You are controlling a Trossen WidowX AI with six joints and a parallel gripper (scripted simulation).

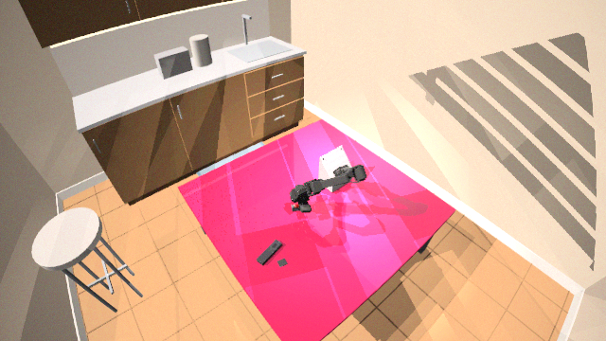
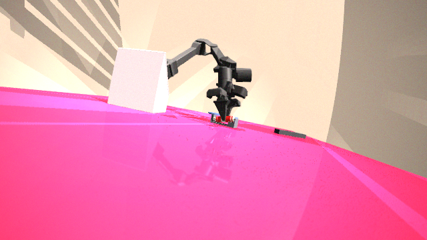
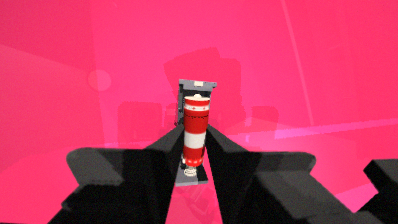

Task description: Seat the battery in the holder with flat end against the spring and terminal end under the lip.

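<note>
Right now my gripper tip is 1 cm below the battery.
</note>
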